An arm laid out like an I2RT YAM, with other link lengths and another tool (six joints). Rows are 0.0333 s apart.
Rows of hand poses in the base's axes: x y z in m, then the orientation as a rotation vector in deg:
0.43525 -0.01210 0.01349 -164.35 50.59 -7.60
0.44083 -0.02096 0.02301 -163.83 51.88 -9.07
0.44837 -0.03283 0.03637 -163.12 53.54 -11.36
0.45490 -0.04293 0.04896 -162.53 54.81 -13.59
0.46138 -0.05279 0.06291 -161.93 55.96 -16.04
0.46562 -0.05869 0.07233 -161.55 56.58 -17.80
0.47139 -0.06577 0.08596 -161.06 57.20 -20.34
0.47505 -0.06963 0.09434 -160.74 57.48 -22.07
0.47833 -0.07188 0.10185 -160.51 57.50 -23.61
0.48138 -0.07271 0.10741 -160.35 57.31 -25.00
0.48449 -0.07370 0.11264 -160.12 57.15 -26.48
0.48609 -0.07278 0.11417 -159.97 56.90 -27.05
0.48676 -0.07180 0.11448 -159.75 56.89 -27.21
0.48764 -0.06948 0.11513 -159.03 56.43 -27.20
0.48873 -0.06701 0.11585 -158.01 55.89 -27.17
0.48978 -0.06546 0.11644 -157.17 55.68 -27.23
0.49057 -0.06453 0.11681 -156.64 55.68 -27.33
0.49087 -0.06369 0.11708 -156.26 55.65 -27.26
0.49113 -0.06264 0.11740 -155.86 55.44 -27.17
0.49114 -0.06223 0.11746 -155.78 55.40 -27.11
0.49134 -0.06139 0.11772 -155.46 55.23 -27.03
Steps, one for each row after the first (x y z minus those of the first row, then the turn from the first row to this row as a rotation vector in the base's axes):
0.00558 -0.00886 0.00952 -0.19 -0.90 -0.98
0.01312 -0.02073 0.02288 -0.53 -2.30 -2.28
0.01965 -0.03083 0.03547 -0.90 -3.67 -3.30
0.02613 -0.04069 0.04942 -1.33 -5.18 -4.25
0.03037 -0.04659 0.05884 -1.65 -6.28 -4.80
0.03614 -0.05367 0.07247 -2.13 -7.87 -5.41
0.03980 -0.05753 0.08085 -2.46 -8.96 -5.73
0.04308 -0.05978 0.08836 -2.74 -9.94 -5.86
0.04613 -0.06061 0.09392 -3.00 -10.85 -5.84
0.04924 -0.06160 0.09915 -3.24 -11.82 -5.85
0.05084 -0.06068 0.10068 -3.23 -12.24 -5.74
0.05151 -0.05970 0.10099 -3.09 -12.42 -5.79
0.05239 -0.05738 0.10164 -2.33 -12.74 -5.62
0.05348 -0.05491 0.10236 -1.28 -13.16 -5.46
0.05453 -0.05336 0.10295 -0.51 -13.53 -5.49
0.05532 -0.05243 0.10332 -0.08 -13.77 -5.59
0.05562 -0.05159 0.10359 0.29 -13.87 -5.64
0.05588 -0.05054 0.10391 0.73 -13.99 -5.57
0.05589 -0.05013 0.10397 0.83 -13.99 -5.56
0.05609 -0.04929 0.10423 1.18 -14.08 -5.50

